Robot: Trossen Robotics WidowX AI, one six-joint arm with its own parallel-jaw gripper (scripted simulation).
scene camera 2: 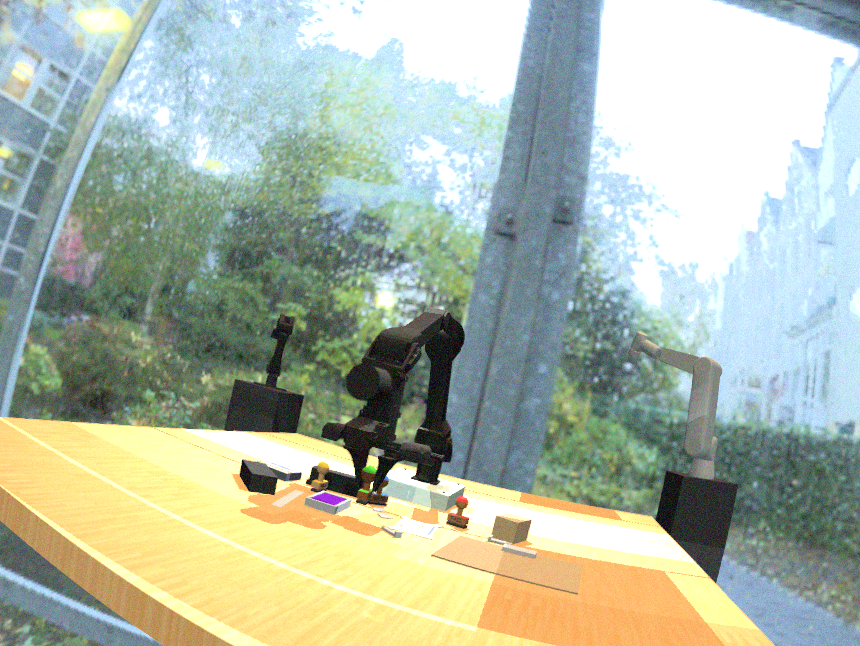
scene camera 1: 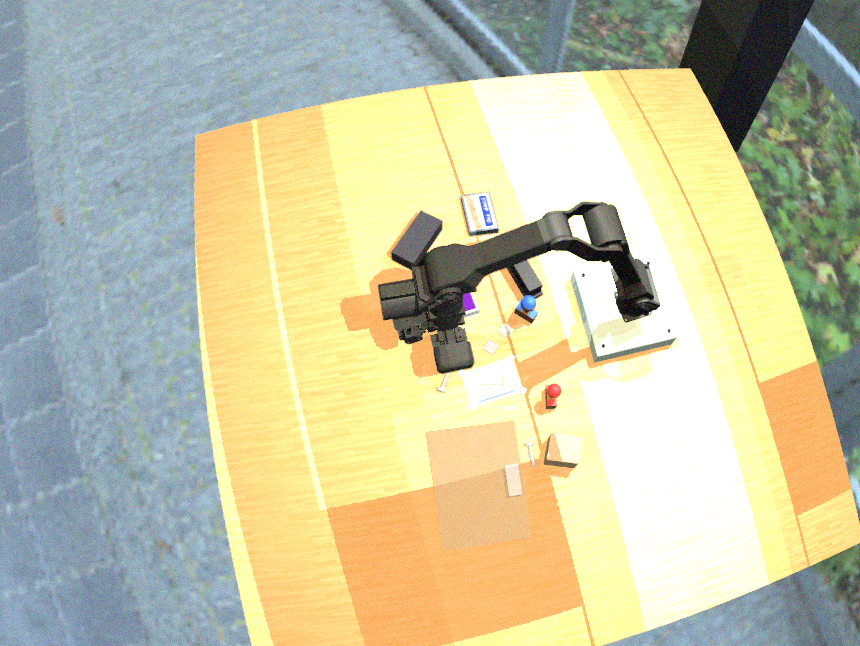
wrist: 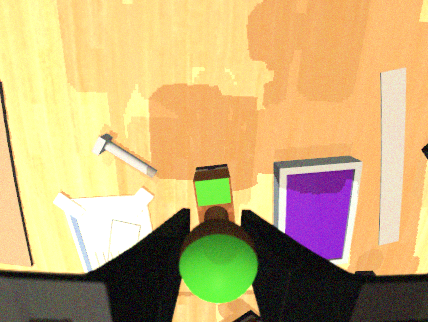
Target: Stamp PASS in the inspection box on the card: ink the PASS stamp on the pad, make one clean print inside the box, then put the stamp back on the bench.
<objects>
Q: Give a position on a card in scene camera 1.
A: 495, 381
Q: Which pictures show my gripper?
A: Scene camera 2, scene camera 1 and the wrist view: all of them.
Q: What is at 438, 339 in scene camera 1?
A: My gripper.
</objects>
